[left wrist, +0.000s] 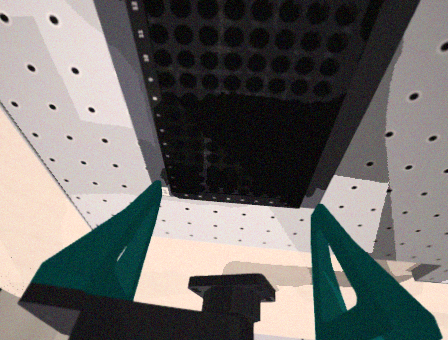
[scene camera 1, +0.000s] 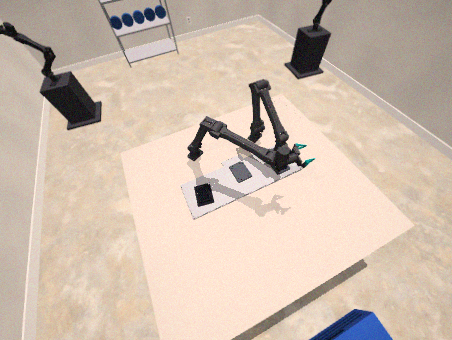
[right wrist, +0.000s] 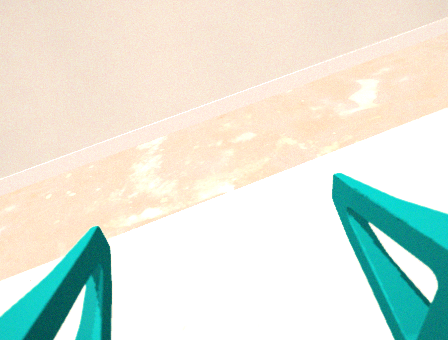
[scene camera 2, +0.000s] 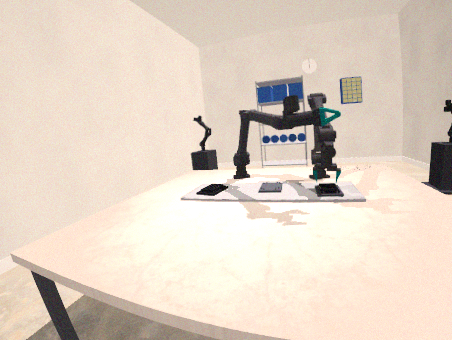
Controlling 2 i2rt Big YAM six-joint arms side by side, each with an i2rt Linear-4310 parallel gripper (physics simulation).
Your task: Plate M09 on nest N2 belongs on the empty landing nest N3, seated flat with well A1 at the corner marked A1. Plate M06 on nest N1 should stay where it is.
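Note:
A black well plate (scene camera 2: 328, 188) (left wrist: 245, 60) lies in a dark grey nest (left wrist: 129, 65) at the right end of the white perforated board (scene camera 1: 222, 197) (scene camera 2: 352, 192) (left wrist: 60, 150). A second black plate (scene camera 1: 204, 194) (scene camera 2: 212, 189) lies at the board's left end. The bare grey nest (scene camera 1: 240, 171) (scene camera 2: 270, 187) is between them. Plate names are unreadable; the arm mostly hides the right-end plate in scene camera 1. My left gripper (scene camera 2: 327, 180) (left wrist: 238, 198) is open, pointing down just above the right-end plate, fingertips near its two near corners. My right gripper (scene camera 1: 310, 153) (right wrist: 219, 210) is open, empty and high above the board.
The right arm reaches across above the left arm's wrist in scene camera 2. The pale table (scene camera 1: 260, 240) (scene camera 2: 200, 260) surrounds the board. Shadows cross the board and part of the plate. A shelf rack and dark pedestals with other arms stand beyond the table.

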